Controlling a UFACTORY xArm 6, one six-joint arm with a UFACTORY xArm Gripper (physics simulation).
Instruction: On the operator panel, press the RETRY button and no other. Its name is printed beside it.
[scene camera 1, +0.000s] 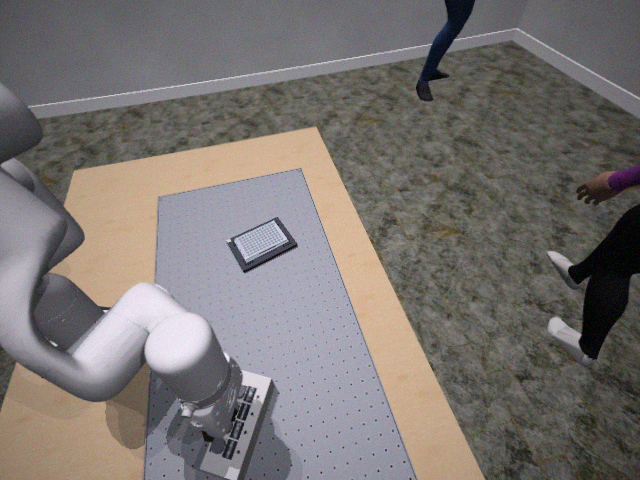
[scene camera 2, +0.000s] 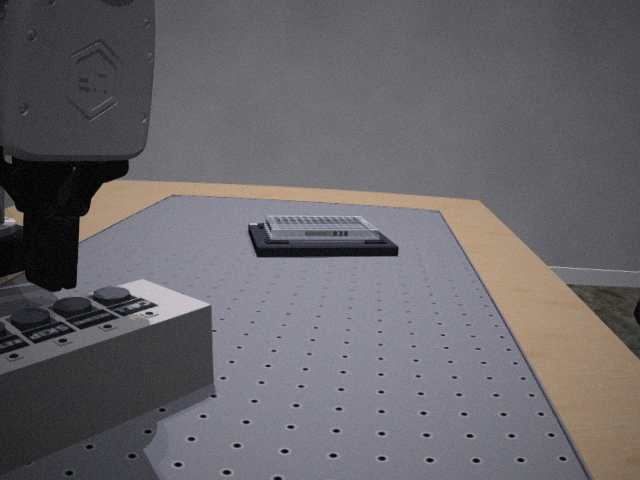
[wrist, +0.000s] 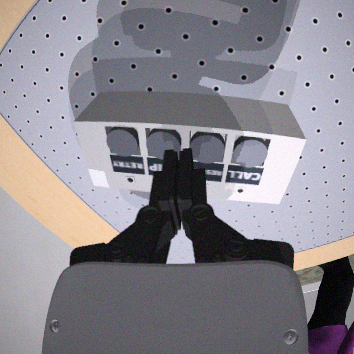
A clear well plate shows in scene camera 1 and in scene camera 2; in the wrist view it is out of frame. The same spot on the clear well plate: (scene camera 2: 297, 229) is (scene camera 1: 255, 253).
